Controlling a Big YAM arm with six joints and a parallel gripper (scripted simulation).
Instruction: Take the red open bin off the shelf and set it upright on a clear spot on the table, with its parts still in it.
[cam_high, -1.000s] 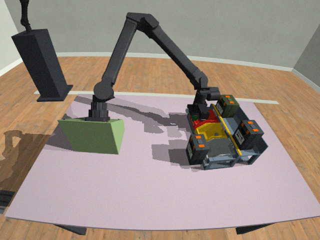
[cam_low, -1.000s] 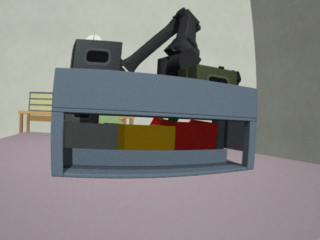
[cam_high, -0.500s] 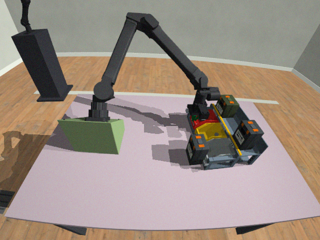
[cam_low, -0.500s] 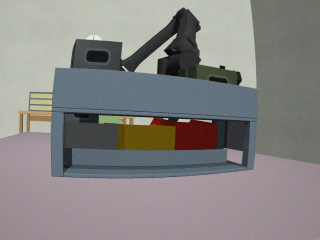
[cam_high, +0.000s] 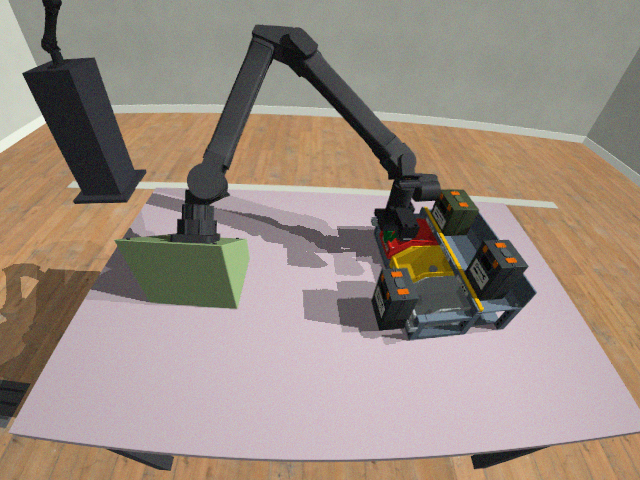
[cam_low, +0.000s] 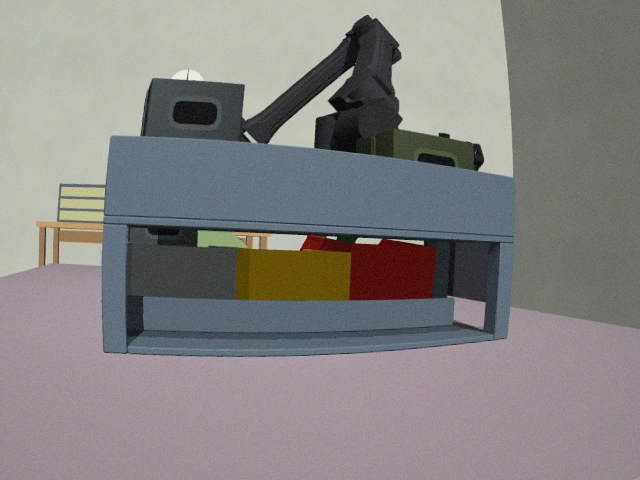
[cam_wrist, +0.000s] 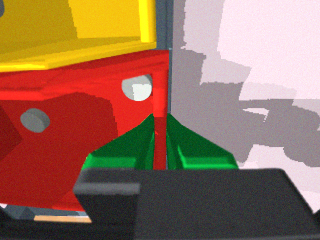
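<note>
Right now my hand is 8 cm short of the red open bin. Also, from my hand: grey bin (9 cm ahead, 21 cm to the right, 1 cm below); yellow bin (9 cm ahead, 10 cm to the right, 1 cm below).
</note>
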